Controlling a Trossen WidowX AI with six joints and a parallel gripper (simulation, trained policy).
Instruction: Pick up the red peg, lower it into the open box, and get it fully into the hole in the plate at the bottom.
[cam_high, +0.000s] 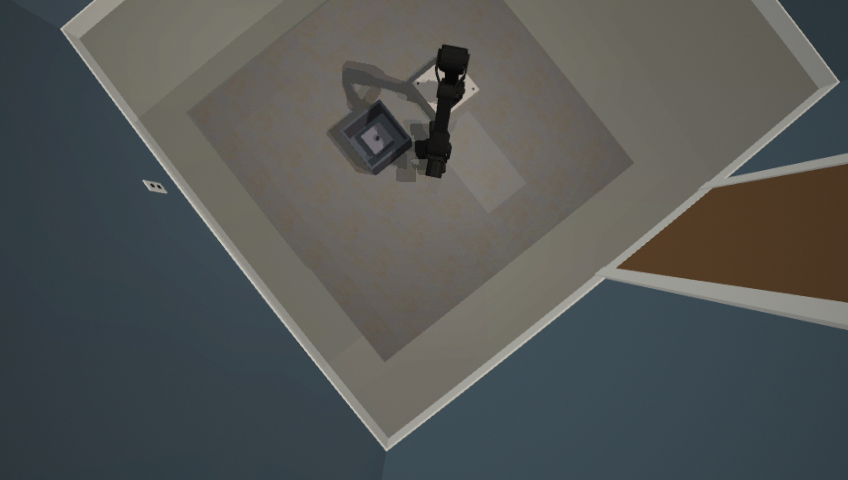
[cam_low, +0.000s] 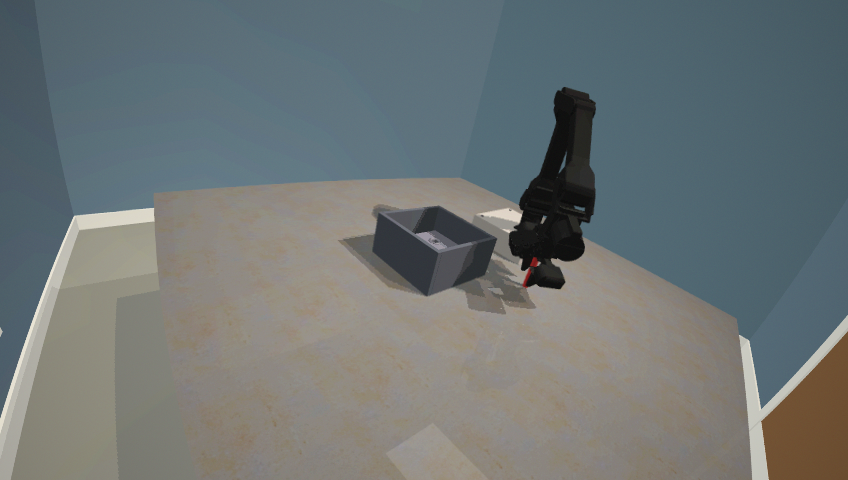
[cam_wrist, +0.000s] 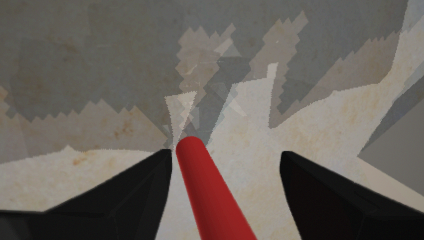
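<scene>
The light plate lies 150 mm ahead of my gripper tip, 170 mm to the right of it and 30 mm above it. Also, from my gripper tip: red peg 10 mm ahead, 10 mm to the left, 30 mm above; grey box 150 mm ahead, 170 mm to the right, 10 mm above.
</scene>
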